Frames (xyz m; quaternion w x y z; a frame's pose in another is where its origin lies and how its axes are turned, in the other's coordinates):
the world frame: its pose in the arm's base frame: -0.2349 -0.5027 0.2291 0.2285 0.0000 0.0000 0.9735
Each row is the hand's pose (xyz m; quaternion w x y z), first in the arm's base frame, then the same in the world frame.
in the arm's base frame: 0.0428 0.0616 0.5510 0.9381 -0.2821 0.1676 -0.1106
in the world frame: 0.0024 -0.6289 0.3219 0.1067 0.0987 0.3129 -0.9386
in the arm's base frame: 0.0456 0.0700 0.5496 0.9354 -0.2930 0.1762 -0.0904
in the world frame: 0.0036 -0.6377 0.3205 0.1257 0.1046 0.3255 -0.9313
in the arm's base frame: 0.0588 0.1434 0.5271 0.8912 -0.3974 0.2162 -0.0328
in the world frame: 0.0244 -0.7093 0.2980 0.1717 0.1197 0.4363 -0.8751
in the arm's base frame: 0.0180 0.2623 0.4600 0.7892 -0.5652 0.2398 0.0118
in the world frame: 0.1139 -0.7976 0.2309 0.1918 0.1043 0.6051 -0.7656
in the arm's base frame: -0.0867 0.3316 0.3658 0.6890 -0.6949 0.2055 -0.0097
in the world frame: 0.2385 -0.8131 0.1367 0.1480 0.0413 0.7235 -0.6730
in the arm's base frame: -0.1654 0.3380 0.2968 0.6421 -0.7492 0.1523 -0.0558
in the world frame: 0.3118 -0.7838 0.0677 0.0924 -0.0229 0.7642 -0.6379
